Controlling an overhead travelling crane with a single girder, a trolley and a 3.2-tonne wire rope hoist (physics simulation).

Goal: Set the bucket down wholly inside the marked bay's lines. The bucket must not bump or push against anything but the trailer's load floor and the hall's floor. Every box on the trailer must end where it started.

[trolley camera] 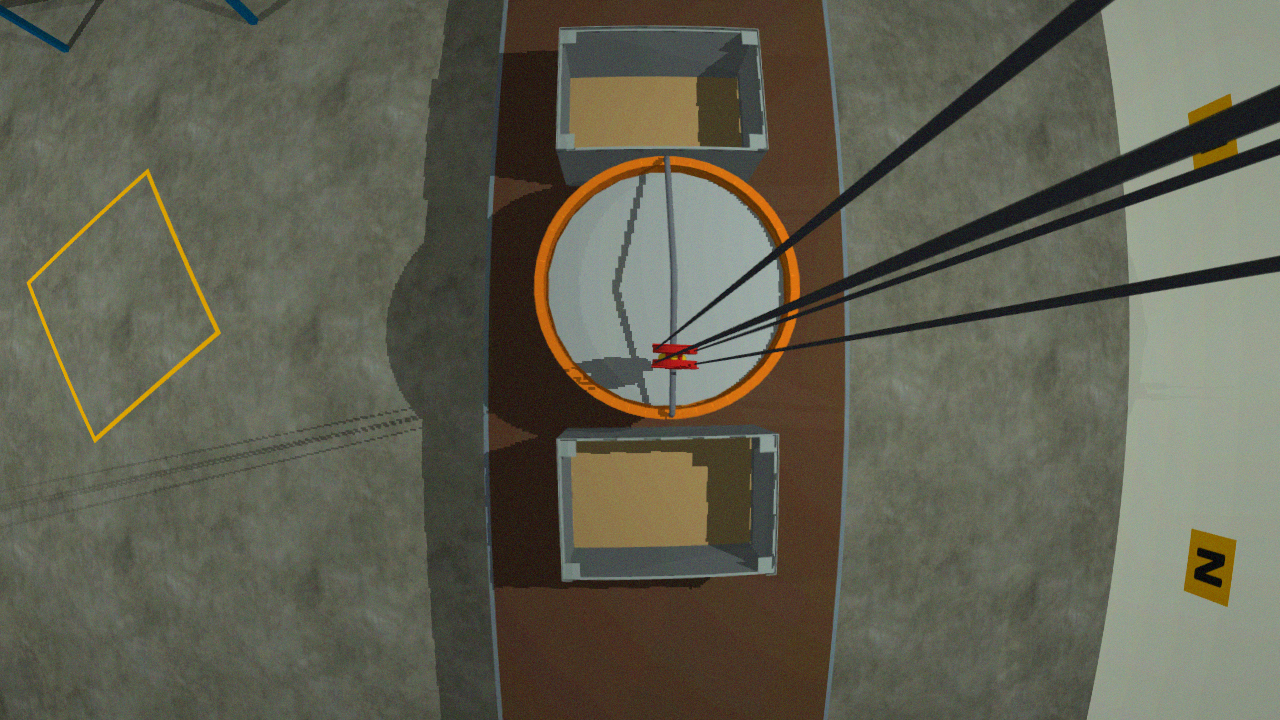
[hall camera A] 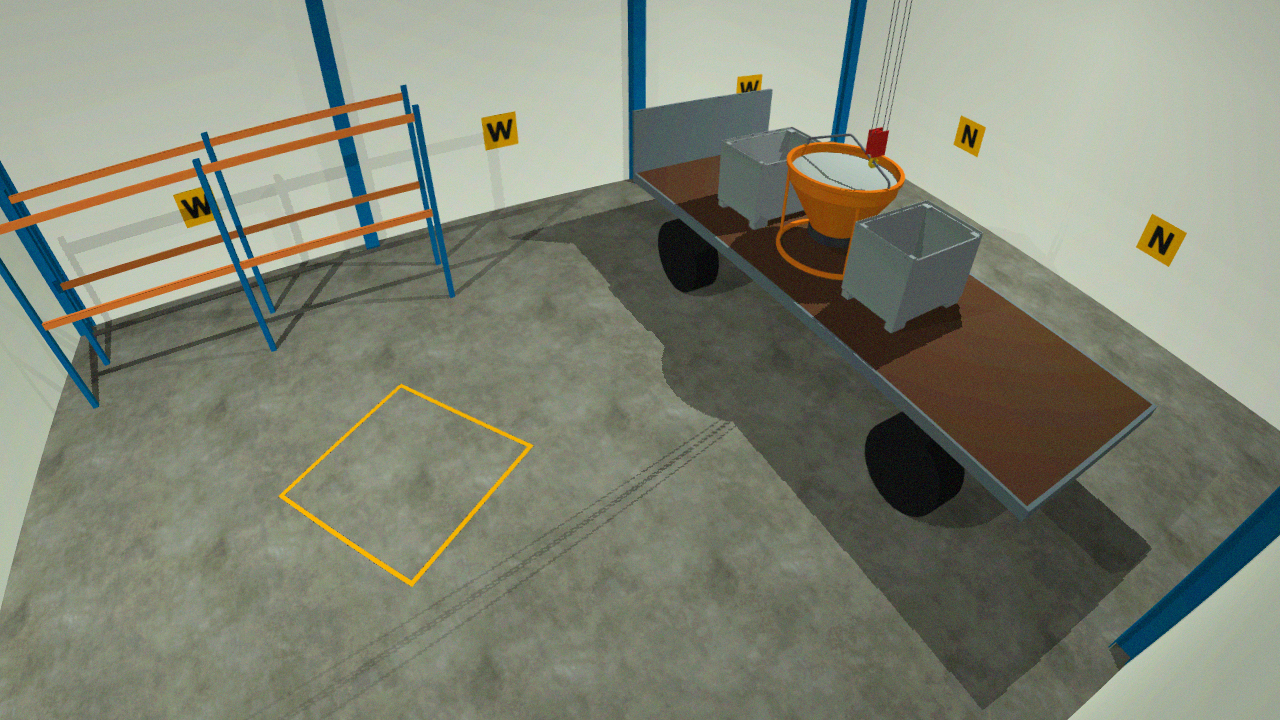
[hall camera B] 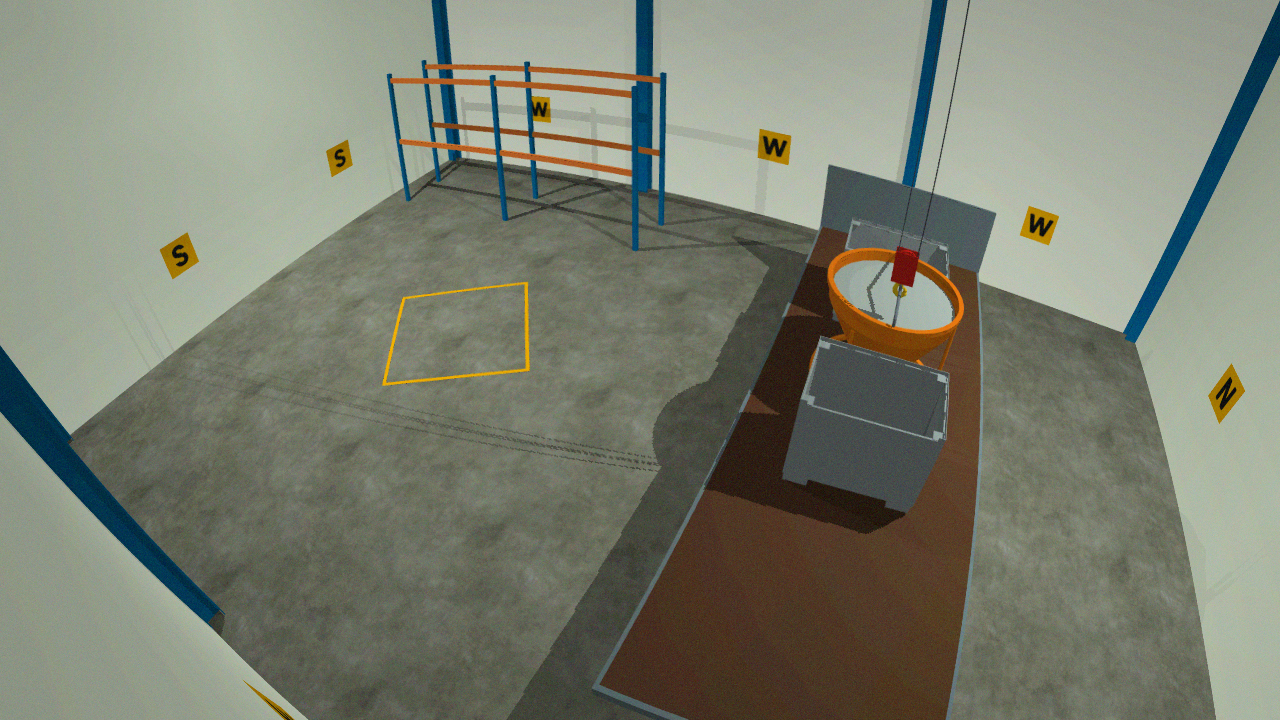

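Note:
The orange bucket (hall camera A: 832, 210) (hall camera B: 872, 335) (trolley camera: 542, 286), with a pale fill, stands upright on the trailer's load floor (hall camera A: 1011, 376) (hall camera B: 805, 608) (trolley camera: 662, 644), between a near grey box (hall camera A: 881, 277) (hall camera B: 859, 461) (trolley camera: 662, 561) and a far grey box (hall camera A: 747, 183) (hall camera B: 895, 234) (trolley camera: 653, 53). My hook (hall camera A: 872, 162) (hall camera B: 899, 291) (trolley camera: 674, 357), under its red block, hangs above the fill at the near arm of the bucket's bail, off its peak. It looks open; its throat is too small to see clearly. The yellow bay lines (hall camera A: 471, 514) (hall camera B: 528, 326) (trolley camera: 183, 252) lie on the hall floor.
A blue and orange rack (hall camera A: 234, 255) (hall camera B: 498, 147) stands by the W wall, beyond the bay. The trailer's grey headboard (hall camera A: 698, 129) (hall camera B: 904, 201) rises behind the far box. The N wall runs along the trailer's other side.

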